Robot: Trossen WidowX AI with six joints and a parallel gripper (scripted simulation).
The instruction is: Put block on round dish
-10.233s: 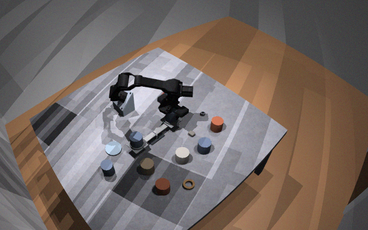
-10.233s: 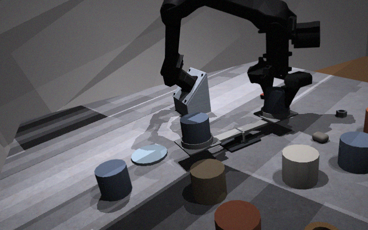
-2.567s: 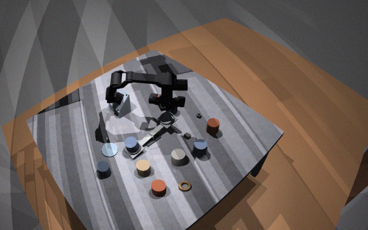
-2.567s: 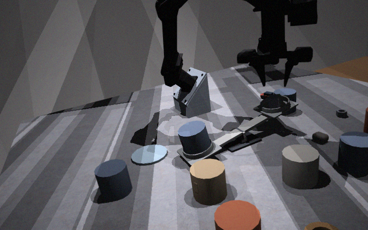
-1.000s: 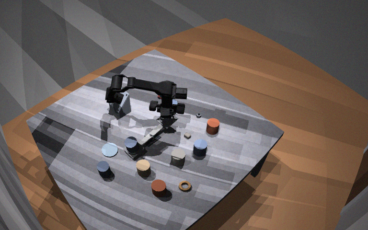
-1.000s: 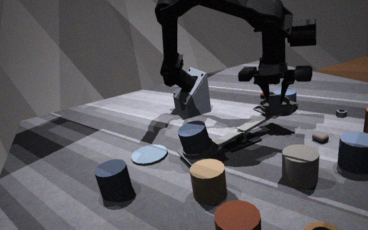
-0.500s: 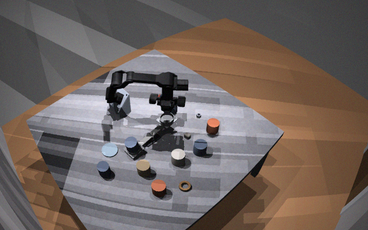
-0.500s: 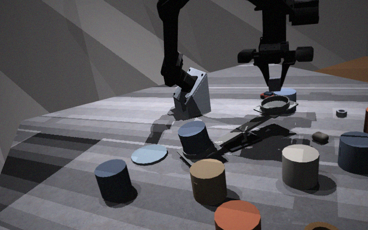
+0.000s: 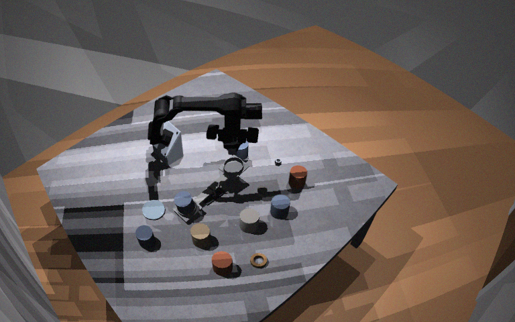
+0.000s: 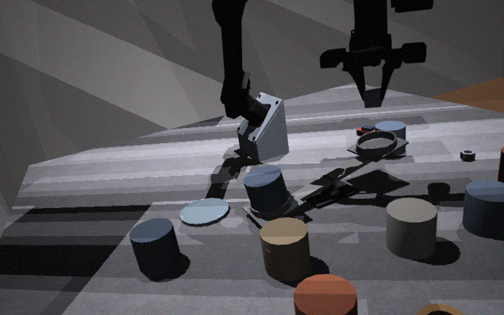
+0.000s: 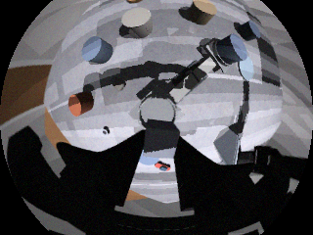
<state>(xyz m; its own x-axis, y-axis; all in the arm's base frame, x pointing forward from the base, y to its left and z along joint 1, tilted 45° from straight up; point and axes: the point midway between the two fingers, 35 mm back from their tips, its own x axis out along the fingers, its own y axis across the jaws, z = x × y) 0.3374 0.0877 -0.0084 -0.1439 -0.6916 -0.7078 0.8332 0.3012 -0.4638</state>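
My gripper tip is now 14 cm past the round light-blue dish, 34 cm to the left of it and 17 cm above it. The rest, counted from my gripper tip: white cup (18 cm ahead, 14 cm to the right, 13 cm below); then dark lump (13 cm ahead, 3 cm to the left, 16 cm below); then grey block (1 cm above).
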